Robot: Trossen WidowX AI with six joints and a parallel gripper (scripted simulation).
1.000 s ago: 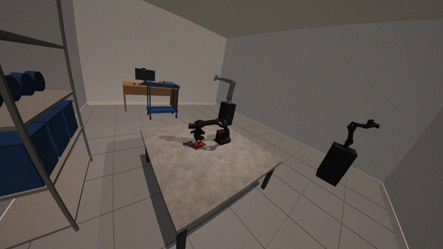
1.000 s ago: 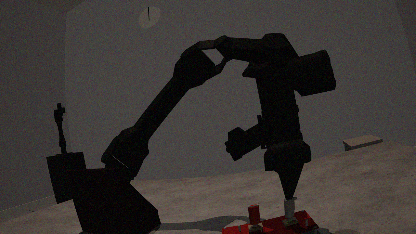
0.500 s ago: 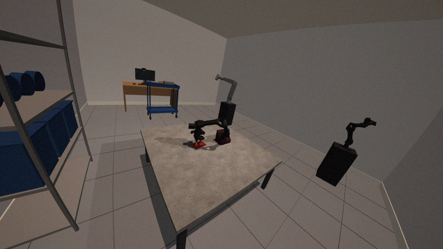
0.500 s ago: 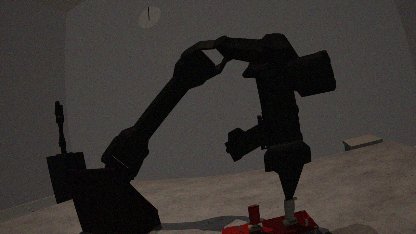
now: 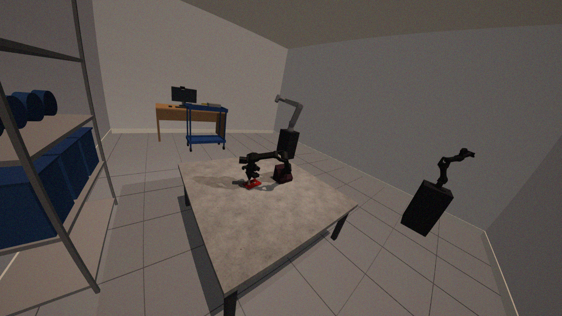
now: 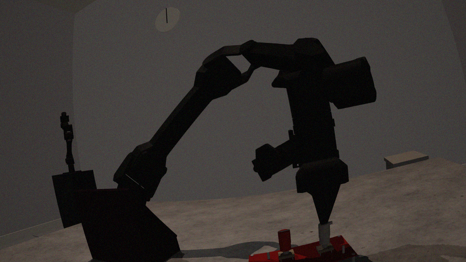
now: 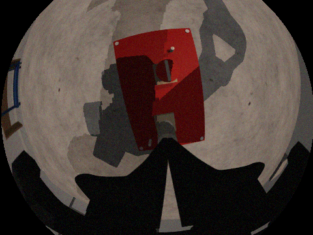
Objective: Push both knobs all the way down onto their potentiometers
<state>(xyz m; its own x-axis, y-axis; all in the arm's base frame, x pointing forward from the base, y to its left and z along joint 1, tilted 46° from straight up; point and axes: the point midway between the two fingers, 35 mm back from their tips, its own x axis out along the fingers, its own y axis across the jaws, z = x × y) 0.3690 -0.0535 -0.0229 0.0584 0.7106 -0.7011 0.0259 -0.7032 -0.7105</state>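
Now: gripper tip 1 cm above the grey knob. Round my gripper tip: red knob: 6 cm behind, 1 cm below.
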